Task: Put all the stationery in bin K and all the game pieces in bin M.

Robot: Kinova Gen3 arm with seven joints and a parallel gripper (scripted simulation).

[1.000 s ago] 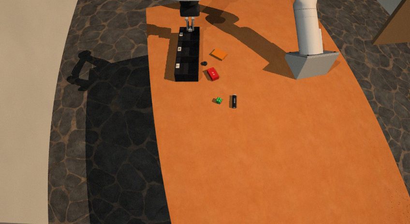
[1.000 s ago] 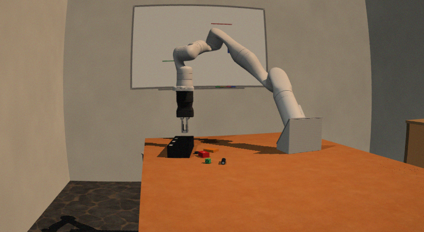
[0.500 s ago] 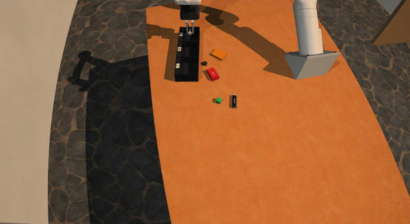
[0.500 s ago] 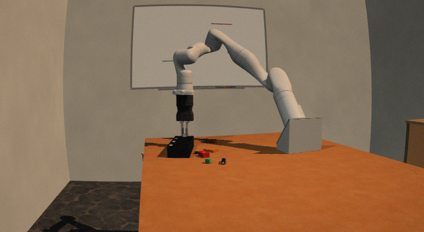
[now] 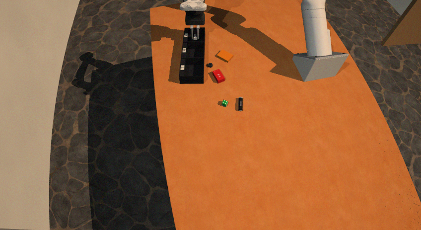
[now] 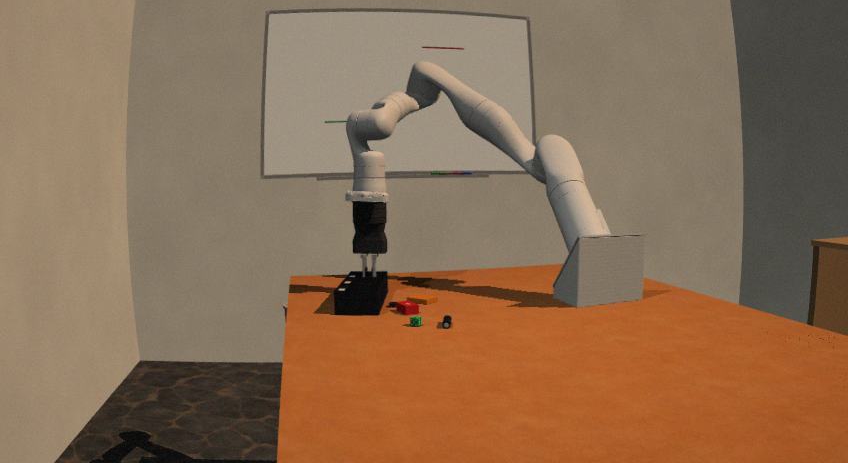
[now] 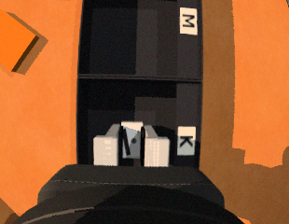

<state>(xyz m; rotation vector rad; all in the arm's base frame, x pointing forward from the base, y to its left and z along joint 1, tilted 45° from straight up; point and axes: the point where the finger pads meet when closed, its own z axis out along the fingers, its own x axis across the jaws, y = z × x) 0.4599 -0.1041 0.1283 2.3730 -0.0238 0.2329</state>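
Right now the orange block is 11 cm behind my hand, 9 cm to the left of it and 4 cm below it. Also, from my hand: black nut (13 cm to the left, 5 cm behind, 4 cm below); grey-and-white piece (1 cm below); black row (9 cm to the left, 2 cm below, 1 cm ahead).
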